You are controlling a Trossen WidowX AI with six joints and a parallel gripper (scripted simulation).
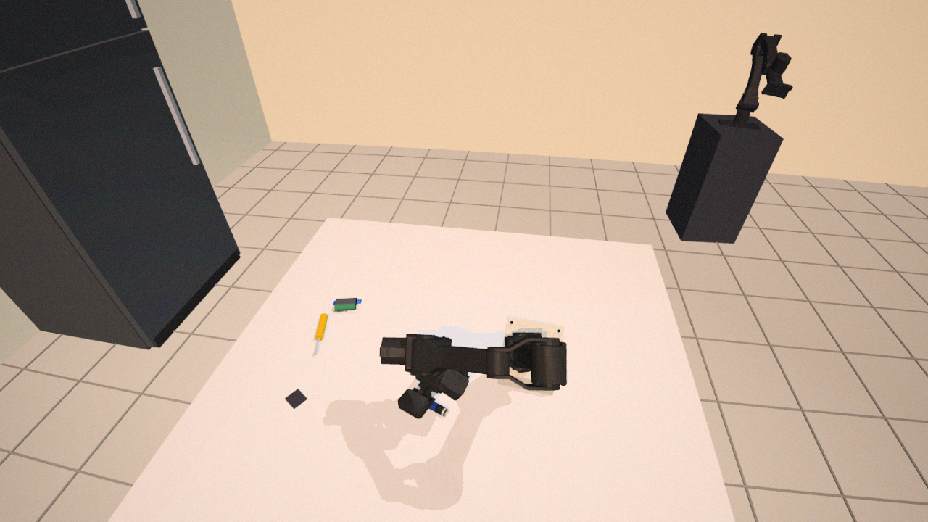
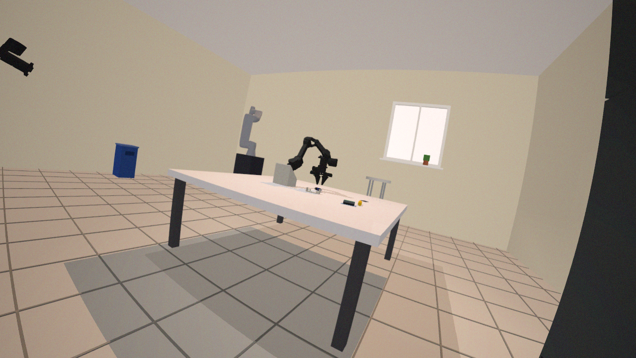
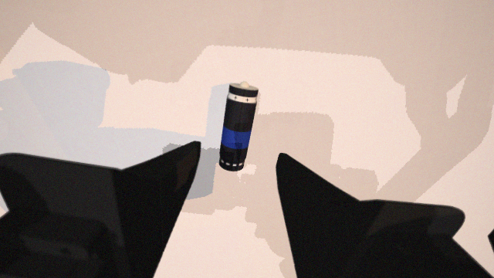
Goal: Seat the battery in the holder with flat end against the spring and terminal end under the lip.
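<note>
My gripper tip is now 30 mm above the battery. Also, from my gripper tip: yellow-handled screwdriver (370 mm ahead, 200 mm to the right, 30 mm below); then black square (360 mm ahead, 40 mm below).
</note>
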